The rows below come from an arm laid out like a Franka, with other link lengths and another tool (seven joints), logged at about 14 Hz.
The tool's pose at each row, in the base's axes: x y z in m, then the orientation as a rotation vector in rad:
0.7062, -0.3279, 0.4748, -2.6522, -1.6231, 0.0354
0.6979, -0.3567, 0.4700, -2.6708, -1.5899, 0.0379
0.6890, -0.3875, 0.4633, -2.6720, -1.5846, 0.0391
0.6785, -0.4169, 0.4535, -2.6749, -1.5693, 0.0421
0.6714, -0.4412, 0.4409, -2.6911, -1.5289, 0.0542
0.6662, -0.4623, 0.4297, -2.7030, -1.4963, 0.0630
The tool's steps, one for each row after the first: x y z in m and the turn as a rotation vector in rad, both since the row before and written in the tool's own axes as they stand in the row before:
-0.0294, 0.0059, 0.0047, 0.0019, -0.0003, 0.0245
-0.0313, 0.0071, 0.0065, 0.0018, 0.0002, 0.0033
-0.0308, 0.0053, 0.0097, 0.0055, 0.0012, 0.0094
-0.0246, 0.0063, 0.0124, 0.0092, -0.0031, 0.0279
-0.0207, 0.0070, 0.0110, 0.0076, -0.0017, 0.0222

